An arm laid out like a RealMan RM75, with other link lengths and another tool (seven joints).
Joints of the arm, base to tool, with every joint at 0 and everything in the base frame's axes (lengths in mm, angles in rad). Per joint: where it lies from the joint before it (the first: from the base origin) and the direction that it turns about. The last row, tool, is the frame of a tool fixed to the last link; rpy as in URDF.
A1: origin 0.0 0.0 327.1 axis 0 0 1
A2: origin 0.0 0.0 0.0 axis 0 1 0
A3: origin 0.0 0.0 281.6 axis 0 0 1
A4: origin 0.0 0.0 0.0 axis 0 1 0
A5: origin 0.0 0.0 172.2 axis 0 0 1
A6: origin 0.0 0.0 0.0 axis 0 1 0
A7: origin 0.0 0.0 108.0 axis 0 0 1
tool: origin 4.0 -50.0 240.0 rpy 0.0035 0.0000 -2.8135
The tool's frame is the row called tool.
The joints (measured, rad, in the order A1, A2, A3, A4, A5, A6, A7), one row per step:
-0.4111 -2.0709 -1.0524 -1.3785 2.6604 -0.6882 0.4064
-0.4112 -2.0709 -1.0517 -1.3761 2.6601 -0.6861 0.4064
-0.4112 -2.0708 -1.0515 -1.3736 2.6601 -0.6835 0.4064
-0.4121 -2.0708 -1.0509 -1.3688 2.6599 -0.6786 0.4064
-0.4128 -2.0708 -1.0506 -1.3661 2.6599 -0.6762 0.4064
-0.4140 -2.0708 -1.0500 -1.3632 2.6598 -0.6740 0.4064
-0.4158 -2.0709 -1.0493 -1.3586 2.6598 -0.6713 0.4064
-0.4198 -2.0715 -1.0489 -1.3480 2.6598 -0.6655 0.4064
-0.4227 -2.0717 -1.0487 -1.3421 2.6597 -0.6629 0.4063
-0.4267 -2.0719 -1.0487 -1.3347 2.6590 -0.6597 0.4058
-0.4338 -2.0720 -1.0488 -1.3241 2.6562 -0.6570 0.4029
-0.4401 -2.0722 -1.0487 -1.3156 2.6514 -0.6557 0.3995
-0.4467 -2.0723 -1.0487 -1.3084 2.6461 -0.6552 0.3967
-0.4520 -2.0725 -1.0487 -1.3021 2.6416 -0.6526 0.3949
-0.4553 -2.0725 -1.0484 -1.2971 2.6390 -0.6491 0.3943
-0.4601 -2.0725 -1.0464 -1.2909 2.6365 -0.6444 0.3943
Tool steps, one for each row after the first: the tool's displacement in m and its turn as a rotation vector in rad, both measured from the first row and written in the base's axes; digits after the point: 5 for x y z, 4 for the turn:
-0.00048 0.00002 -0.00022 0.0001 0.0001 0.0005
-0.00100 0.00032 -0.00018 0.0010 0.0002 0.0010
-0.00152 0.00093 -0.00027 0.0024 0.0001 0.0012
-0.00184 0.00128 -0.00033 0.0031 0.0003 0.0012
-0.00206 0.00159 -0.00051 0.0033 0.0008 0.0009
-0.00267 0.00199 -0.00082 0.0034 0.0021 0.0009
-0.00413 0.00307 -0.00136 0.0043 0.0046 0.0018
-0.00488 0.00373 -0.00166 0.0045 0.0063 0.0021
-0.00568 0.00462 -0.00202 0.0048 0.0079 0.0030
-0.00678 0.00568 -0.00281 0.0040 0.0091 0.0065
-0.00741 0.00609 -0.00392 0.0019 0.0081 0.0114
-0.00748 0.00649 -0.00500 -0.0006 0.0068 0.0153
-0.00707 0.00714 -0.00577 -0.0015 0.0046 0.0175
-0.00686 0.00780 -0.00615 -0.0014 0.0033 0.0180
-0.00614 0.00850 -0.00693 -0.0021 0.0031 0.0160

